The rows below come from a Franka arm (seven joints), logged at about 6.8 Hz.
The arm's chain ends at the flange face. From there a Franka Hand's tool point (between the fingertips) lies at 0.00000 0.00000 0.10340 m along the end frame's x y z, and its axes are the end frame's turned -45 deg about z.
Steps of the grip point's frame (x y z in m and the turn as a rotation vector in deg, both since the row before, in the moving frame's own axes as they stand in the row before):
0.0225, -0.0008, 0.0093, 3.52, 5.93, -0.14
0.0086, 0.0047, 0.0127, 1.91, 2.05, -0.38
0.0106, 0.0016, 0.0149, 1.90, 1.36, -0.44
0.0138, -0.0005, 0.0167, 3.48, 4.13, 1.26
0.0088, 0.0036, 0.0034, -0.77, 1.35, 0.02
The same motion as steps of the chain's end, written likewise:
0.0123, -0.0044, 0.0100, 6.68, 1.70, -0.14
0.0092, 0.0023, 0.0128, 2.80, 0.10, -0.38
0.0093, -0.0022, 0.0150, 2.31, -0.38, -0.44
0.0085, -0.0004, 0.0172, 5.38, 0.46, 1.26
0.0061, -0.0029, 0.0034, 0.41, 1.50, 0.02

